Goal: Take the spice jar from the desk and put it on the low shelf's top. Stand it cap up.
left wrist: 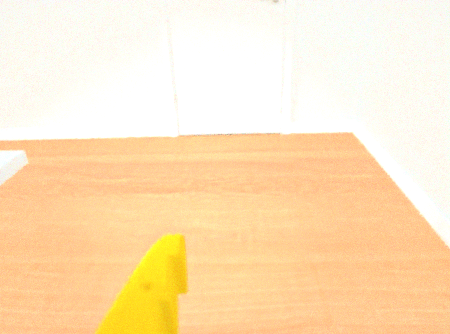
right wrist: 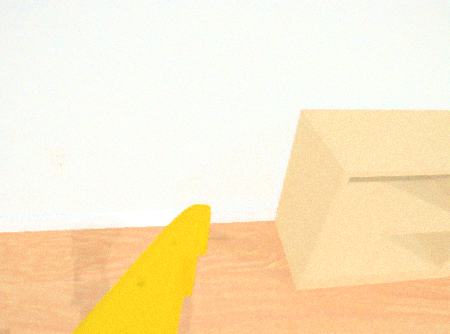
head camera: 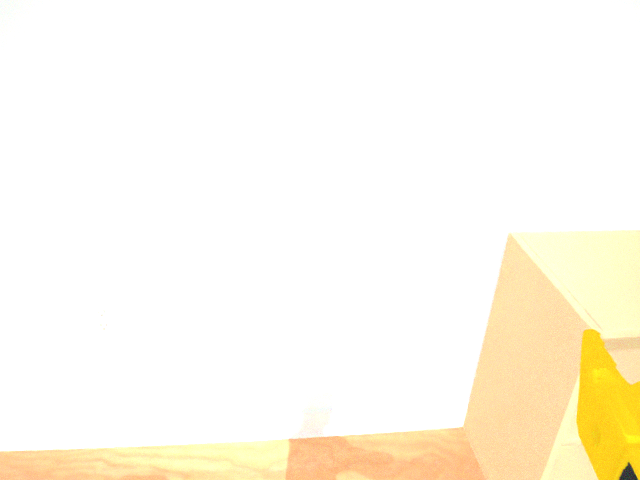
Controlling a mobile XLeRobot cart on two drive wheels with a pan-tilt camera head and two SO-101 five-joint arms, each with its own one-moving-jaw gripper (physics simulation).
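Frame: origin at the left arm's base, x ahead, y left, z up, level; millimetres.
Seen in the pictures: left hand at its tool point: (left wrist: 185, 255); right hand at its tool point: (right wrist: 209, 223) (head camera: 594, 337).
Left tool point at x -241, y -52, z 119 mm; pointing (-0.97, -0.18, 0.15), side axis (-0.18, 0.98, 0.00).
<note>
A point is followed by its place in that frame.
The low shelf (head camera: 584, 279) @[x 950, y -779, z -165 mm] (right wrist: 395, 142) @[x 932, y -939, z -165 mm] is pale wood. Its end panel and part of its flat top show at the right of the head view and the right wrist view. The spice jar does not show in these views, nor is the desk plainly identifiable. My right gripper (head camera: 594, 356) (right wrist: 200, 217) is open, with one notched jaw in its wrist view; it is left of the shelf there and overlaps the shelf's near corner in the head view. My left gripper (left wrist: 175, 245) is open and empty, pointing over the floor, away from the shelf.
A wood floor (head camera: 206, 462) @[x 1053, y -6, z -775 mm] (left wrist: 280, 215) @[x -1560, y 88, z -775 mm] (right wrist: 240, 305) @[x 731, y -482, z -775 mm] meets white walls (head camera: 232, 180) @[x 1133, y -85, z -45 mm] (right wrist: 150, 90) @[x 1137, y -160, z -104 mm]. A white door (left wrist: 227, 75) @[x -2614, y -224, z -330 mm] stands at the back of the left wrist view. A white edge or slab (left wrist: 12, 162) @[x -655, y -429, z -60 mm] juts in at that view's left.
</note>
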